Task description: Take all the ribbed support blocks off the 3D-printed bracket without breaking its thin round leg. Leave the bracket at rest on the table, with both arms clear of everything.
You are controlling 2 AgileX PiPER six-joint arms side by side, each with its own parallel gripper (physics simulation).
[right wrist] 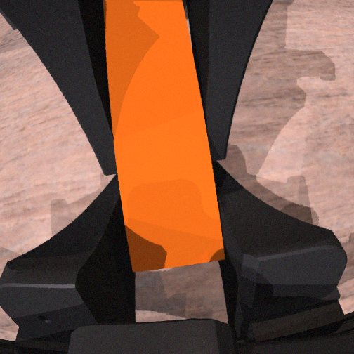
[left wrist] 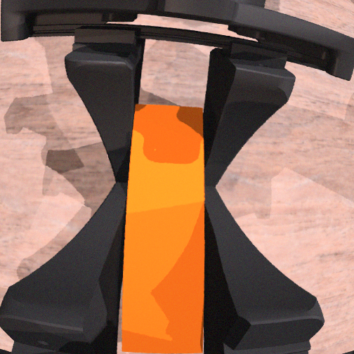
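The orange bracket [left wrist: 165, 240] [right wrist: 160, 115] shows in both views as a long, flat, smooth bar, held above the table. My left gripper [left wrist: 164, 202] is shut on it, its fingers along the two long sides. My right gripper [right wrist: 169, 185] is shut on it too, with its fingers on the same two sides. The fingers of the two grippers face each other nearly tip to tip. The underside of the bracket and its thin round leg are hidden in both views. No ribbed support block can be made out, and whether any is still attached is hidden.
The pinkish wood-grained table [left wrist: 310, 240] [right wrist: 40, 135] lies below, with angular shadows of the arms and the held piece across it. The two grippers stand very close together, and their dark finger bases and rails frame the bracket's ends.
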